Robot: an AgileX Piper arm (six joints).
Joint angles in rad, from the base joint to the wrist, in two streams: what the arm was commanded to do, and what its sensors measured. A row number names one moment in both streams.
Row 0, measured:
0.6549, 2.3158, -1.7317, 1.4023, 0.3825, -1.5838
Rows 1 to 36, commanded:
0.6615, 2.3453, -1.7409, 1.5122, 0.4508, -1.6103
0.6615, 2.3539, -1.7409, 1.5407, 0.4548, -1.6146
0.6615, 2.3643, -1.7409, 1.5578, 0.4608, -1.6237
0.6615, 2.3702, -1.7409, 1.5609, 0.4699, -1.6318
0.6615, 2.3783, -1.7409, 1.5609, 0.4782, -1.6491
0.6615, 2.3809, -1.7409, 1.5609, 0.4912, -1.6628
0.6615, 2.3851, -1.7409, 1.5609, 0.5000, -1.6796
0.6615, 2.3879, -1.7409, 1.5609, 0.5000, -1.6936
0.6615, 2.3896, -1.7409, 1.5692, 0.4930, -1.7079
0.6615, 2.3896, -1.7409, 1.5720, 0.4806, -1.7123
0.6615, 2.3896, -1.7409, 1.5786, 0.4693, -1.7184
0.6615, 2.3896, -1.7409, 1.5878, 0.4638, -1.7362
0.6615, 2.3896, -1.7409, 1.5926, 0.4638, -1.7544
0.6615, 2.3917, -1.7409, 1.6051, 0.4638, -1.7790
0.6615, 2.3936, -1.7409, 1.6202, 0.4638, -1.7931
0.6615, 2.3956, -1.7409, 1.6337, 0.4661, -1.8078
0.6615, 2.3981, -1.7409, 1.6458, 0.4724, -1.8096
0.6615, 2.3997, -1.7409, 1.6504, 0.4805, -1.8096
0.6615, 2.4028, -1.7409, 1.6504, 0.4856, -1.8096
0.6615, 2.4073, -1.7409, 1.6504, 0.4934, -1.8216
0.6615, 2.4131, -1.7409, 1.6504, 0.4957, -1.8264
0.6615, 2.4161, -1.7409, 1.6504, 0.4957, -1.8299
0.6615, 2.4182, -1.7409, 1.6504, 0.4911, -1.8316
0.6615, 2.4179, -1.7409, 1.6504, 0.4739, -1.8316
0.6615, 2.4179, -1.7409, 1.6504, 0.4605, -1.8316
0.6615, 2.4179, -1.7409, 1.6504, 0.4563, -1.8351
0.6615, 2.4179, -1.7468, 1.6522, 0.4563, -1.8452
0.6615, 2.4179, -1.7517, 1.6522, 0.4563, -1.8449
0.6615, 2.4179, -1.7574, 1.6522, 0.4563, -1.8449
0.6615, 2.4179, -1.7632, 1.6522, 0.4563, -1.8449
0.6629, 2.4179, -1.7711, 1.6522, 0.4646, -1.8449
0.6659, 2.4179, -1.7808, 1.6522, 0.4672, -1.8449
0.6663, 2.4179, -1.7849, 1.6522, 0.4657, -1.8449
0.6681, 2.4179, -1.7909, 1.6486, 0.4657, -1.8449
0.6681, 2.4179, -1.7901, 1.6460, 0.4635, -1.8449
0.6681, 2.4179, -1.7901, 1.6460, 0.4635, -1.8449
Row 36, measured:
0.6642, 2.4196, -1.7769, 1.6430, 0.4591, -1.8360
